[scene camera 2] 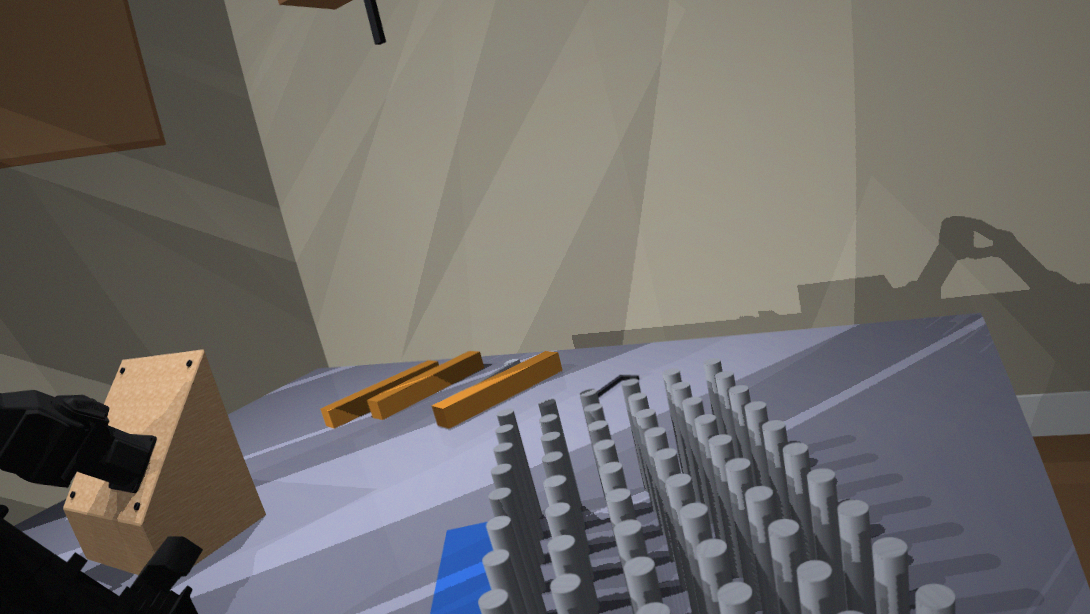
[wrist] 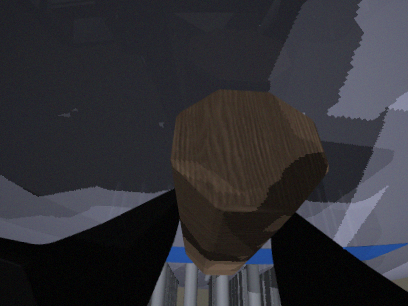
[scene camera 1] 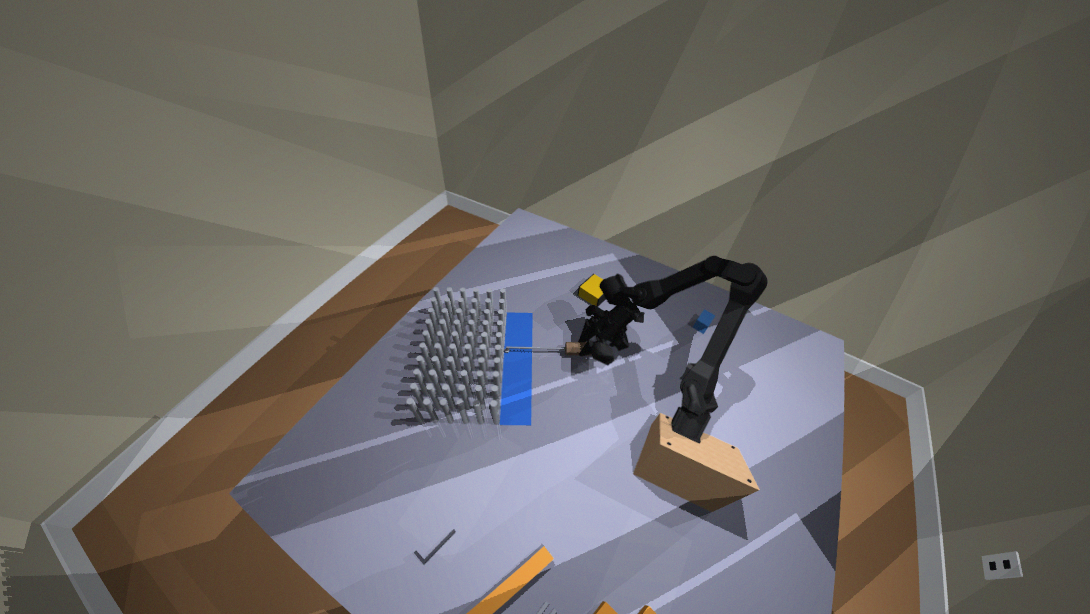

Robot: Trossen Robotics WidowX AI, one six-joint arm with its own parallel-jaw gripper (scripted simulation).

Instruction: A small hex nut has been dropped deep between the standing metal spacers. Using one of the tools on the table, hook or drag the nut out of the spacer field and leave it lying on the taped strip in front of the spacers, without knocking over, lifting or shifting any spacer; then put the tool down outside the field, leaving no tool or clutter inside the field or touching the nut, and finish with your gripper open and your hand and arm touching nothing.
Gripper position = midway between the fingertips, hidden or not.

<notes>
In view: the gripper (scene camera 1: 579, 349) and a wooden-handled pick (wrist: 242, 163).
The gripper shows as well in the wrist view (wrist: 227, 205). Scene camera 2 misses the wooden-handled pick: it is out of frame.
</notes>
